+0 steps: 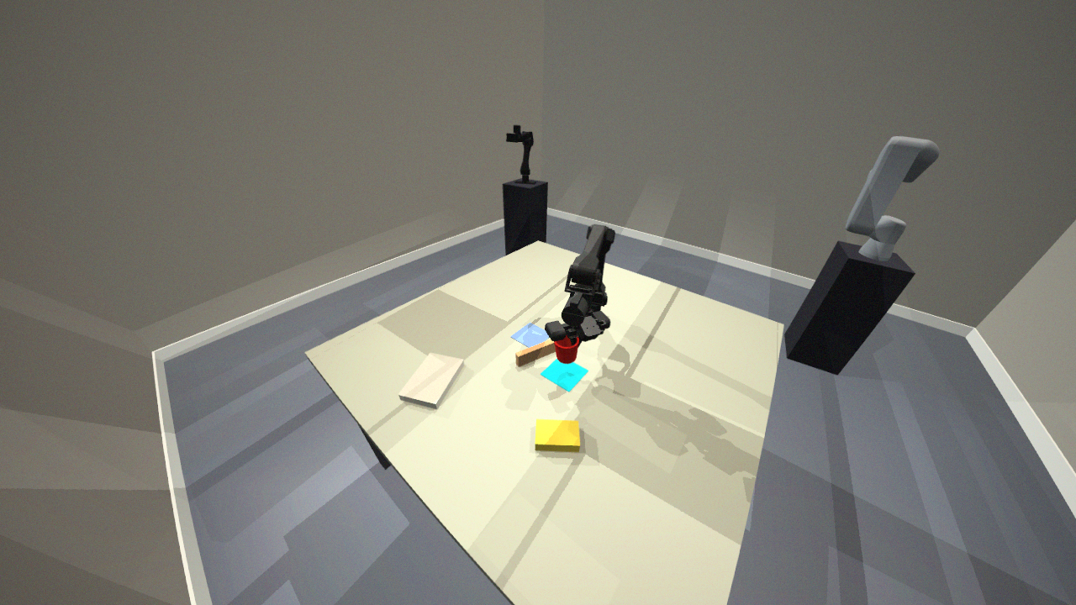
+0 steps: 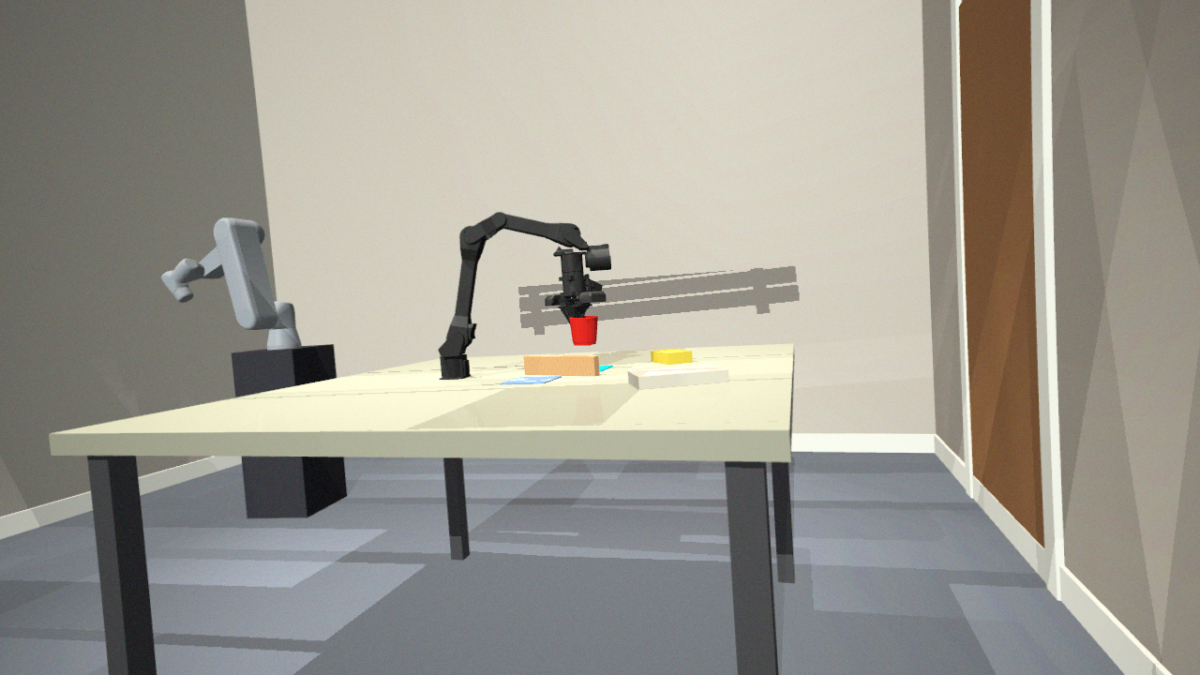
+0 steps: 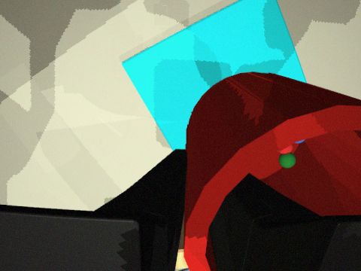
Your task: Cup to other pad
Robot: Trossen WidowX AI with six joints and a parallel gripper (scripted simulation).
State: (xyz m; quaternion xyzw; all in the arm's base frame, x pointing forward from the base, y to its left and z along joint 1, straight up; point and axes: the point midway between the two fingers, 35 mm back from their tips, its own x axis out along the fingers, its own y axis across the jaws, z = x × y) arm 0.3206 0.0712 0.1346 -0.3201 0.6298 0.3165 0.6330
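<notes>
Now: gripper tip 3 cm short of the green marble, 4 cm to the left of it and 2 cm above it. Round my gripper tip: wooden block (2 cm behind, 11 cm to the right, 9 cm below); red cup (2 cm ahead, 2 cm to the right); cyan pad (2 cm ahead, 2 cm to the right, 11 cm below).
</notes>
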